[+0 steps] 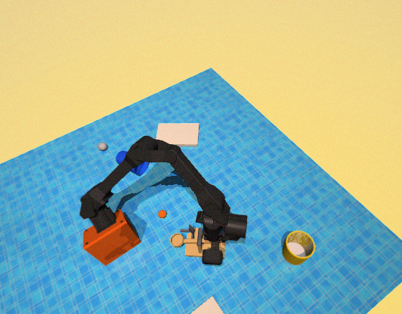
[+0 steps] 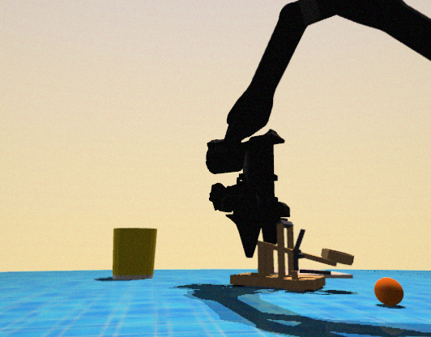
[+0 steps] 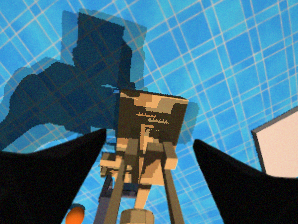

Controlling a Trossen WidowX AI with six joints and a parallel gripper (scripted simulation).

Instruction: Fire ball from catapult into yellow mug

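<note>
The orange ball lies 10 cm behind my gripper tip, 22 cm to the left of it and 3 cm below it. Also, from my gripper tip: yellow mug: 22 cm ahead, 18 cm to the right, 2 cm below; then white tile: 16 cm ahead, 53 cm to the left, 4 cm below; then wooden catapult: 5 cm behind, 6 cm to the left.
</note>
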